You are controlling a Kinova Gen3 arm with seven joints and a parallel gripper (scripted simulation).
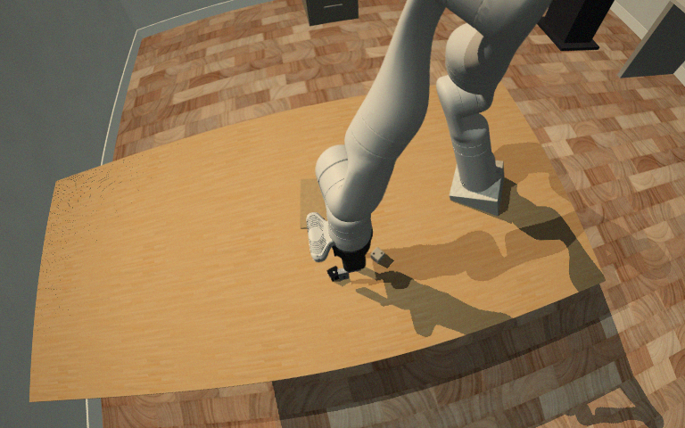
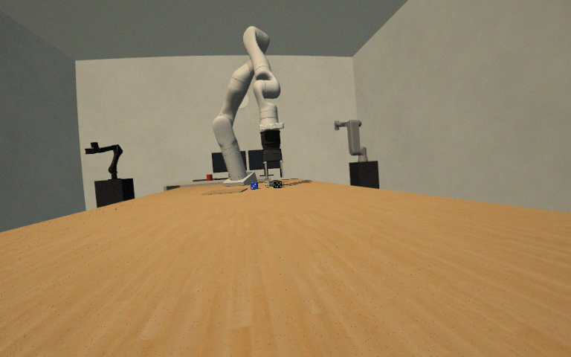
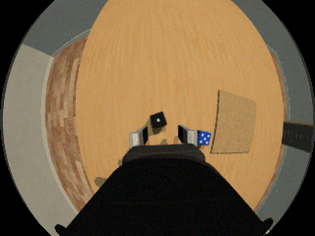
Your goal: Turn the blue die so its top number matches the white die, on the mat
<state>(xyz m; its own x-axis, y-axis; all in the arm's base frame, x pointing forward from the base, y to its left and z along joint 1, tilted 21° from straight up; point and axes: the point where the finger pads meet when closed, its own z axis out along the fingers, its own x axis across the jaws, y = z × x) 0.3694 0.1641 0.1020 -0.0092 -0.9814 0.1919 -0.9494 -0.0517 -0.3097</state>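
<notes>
My gripper is now 20 mm short of the black die, 10 mm to the right of it and 40 mm above it. The rest, counted from my hand: tan mat (190 mm to the right, 50 mm below); then blue die (20 mm behind, 80 mm to the right, 40 mm below); then white die (90 mm behind, 10 mm to the right, 40 mm below).
</notes>
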